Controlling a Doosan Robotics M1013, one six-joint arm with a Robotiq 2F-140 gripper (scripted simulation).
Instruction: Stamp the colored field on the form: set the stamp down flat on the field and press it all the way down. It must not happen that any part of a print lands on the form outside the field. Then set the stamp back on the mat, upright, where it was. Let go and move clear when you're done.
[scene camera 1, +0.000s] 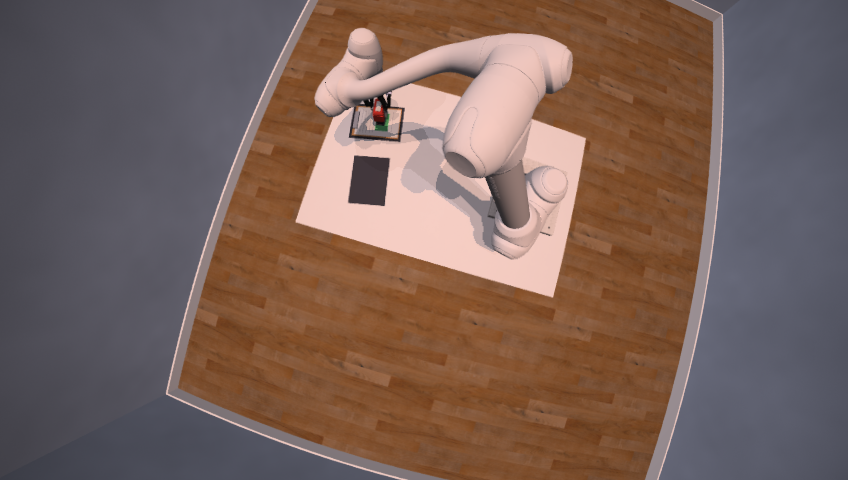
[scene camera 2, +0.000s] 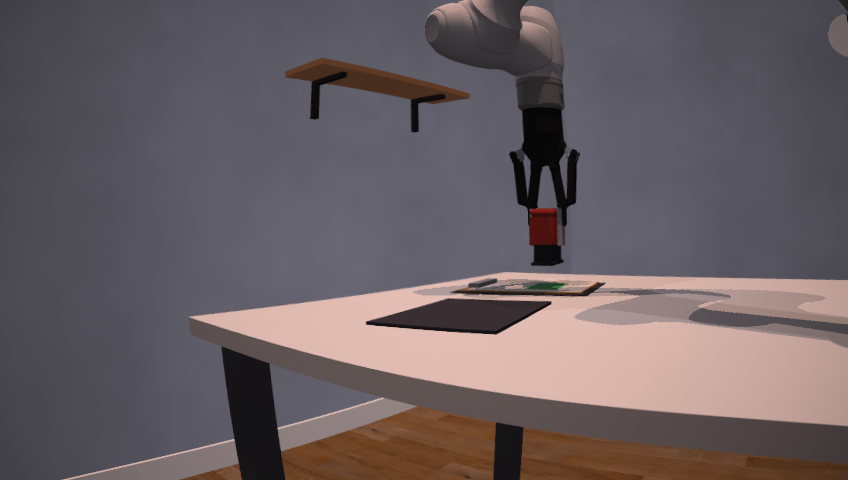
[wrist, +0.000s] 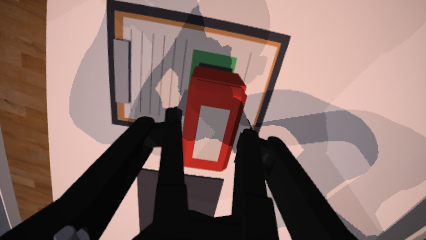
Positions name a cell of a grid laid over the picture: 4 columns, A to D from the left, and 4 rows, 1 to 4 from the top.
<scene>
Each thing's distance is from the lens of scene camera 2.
gripper (scene camera 2: C3): 102 cm
stamp (scene camera 2: C2): 98 cm
mat (scene camera 2: C3): 73 cm
form (scene camera 2: C3): 100 cm
The marked spots on the mat and the stamp are 31 cm apart.
</scene>
